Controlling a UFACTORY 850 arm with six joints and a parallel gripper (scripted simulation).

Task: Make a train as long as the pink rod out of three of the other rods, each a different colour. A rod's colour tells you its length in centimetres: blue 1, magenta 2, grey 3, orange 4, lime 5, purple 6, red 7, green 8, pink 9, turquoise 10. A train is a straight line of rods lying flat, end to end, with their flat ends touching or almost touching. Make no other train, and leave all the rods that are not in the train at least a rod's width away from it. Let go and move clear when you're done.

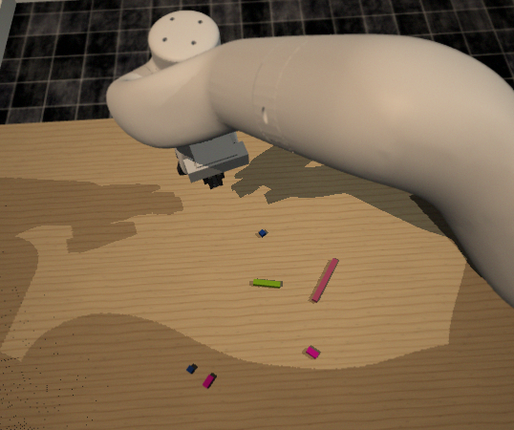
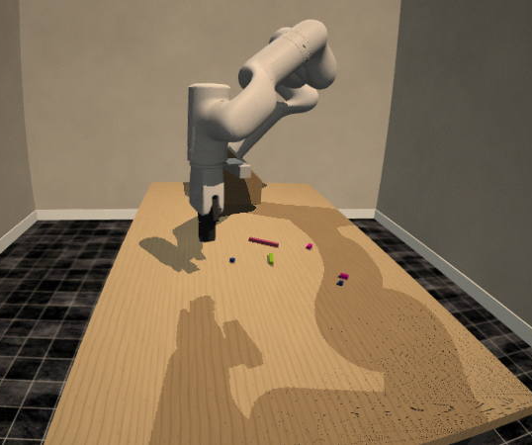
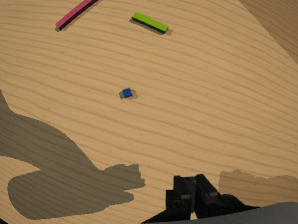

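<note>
Now: hand 180 mm to the right of the lime rod, 120 mm above it and 70 mm past it. The rest, counted from my hand: pink rod 190 mm to the left, 180 mm behind, 120 mm below; grey rod 20 mm below.
</note>
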